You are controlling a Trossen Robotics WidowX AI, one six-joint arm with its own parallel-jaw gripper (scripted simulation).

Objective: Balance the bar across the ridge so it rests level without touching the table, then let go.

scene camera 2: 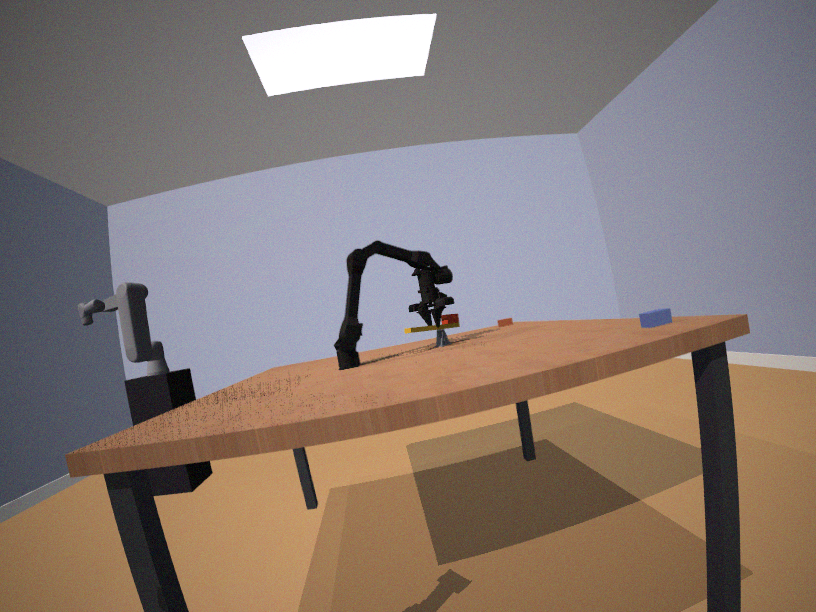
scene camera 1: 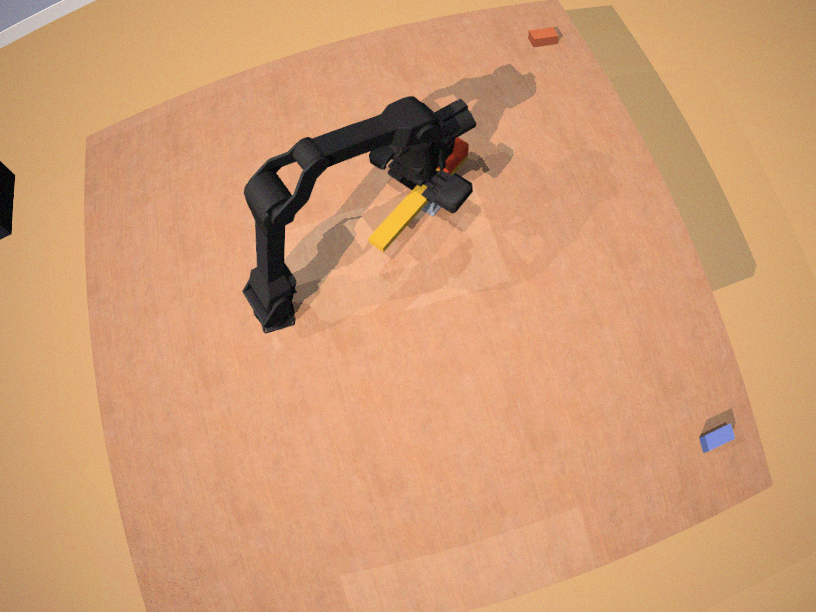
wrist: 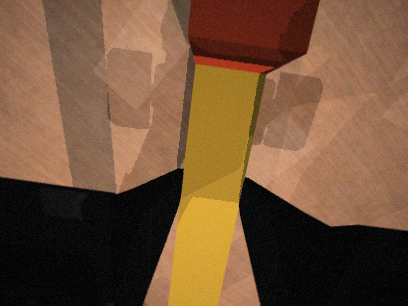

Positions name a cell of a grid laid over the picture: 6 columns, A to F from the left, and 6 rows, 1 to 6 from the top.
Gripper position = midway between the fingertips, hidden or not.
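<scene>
My gripper: visible in scene camera 2 (D4), scene camera 1 (D2), the wrist view (D4).
</scene>
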